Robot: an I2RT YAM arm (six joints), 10 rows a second.
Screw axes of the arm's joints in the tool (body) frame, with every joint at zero. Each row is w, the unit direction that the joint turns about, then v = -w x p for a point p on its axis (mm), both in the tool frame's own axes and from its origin. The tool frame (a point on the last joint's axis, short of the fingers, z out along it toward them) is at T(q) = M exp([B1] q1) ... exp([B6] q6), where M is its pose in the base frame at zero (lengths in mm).
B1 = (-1, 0, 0, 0, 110.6, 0)
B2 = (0, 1, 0, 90.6, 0, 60)
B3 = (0, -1, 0, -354.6, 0, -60)
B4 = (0, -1, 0, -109.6, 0, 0)
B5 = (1, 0, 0, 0, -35.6, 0)
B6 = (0, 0, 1, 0, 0, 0)
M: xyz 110.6 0 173.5 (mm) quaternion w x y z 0.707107 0 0.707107 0
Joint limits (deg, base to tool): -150..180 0..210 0..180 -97..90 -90..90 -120..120
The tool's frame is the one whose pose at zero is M.
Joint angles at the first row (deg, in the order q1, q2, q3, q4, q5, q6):
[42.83 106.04 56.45 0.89 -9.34 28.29]
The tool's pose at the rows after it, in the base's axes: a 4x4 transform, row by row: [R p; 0 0 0 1], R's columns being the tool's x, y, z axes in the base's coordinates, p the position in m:
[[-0.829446, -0.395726, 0.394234, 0.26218], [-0.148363, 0.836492, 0.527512, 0.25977], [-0.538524, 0.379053, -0.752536, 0.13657], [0, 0, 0, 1]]
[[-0.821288, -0.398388, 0.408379, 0.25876], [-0.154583, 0.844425, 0.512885, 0.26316], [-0.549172, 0.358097, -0.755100, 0.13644], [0, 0, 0, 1]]
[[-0.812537, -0.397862, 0.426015, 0.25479], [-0.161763, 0.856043, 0.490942, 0.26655], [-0.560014, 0.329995, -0.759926, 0.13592], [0, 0, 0, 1]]
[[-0.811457, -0.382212, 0.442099, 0.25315], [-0.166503, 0.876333, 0.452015, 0.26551], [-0.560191, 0.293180, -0.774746, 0.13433], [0, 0, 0, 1]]
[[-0.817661, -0.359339, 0.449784, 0.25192], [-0.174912, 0.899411, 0.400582, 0.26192], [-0.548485, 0.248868, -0.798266, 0.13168], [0, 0, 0, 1]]
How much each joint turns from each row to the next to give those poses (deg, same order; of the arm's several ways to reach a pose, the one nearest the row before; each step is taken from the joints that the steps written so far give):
[1.33 0.04 0.00 -0.42 3.38 0.00]
[0.92 0.00 0.00 -0.04 1.77 -0.02]
[1.03 0.02 0.00 -0.27 2.28 0.00]
[0.30 0.00 0.00 -1.29 2.40 -0.04]
[-0.02 0.00 0.00 -2.27 2.34 -0.07]

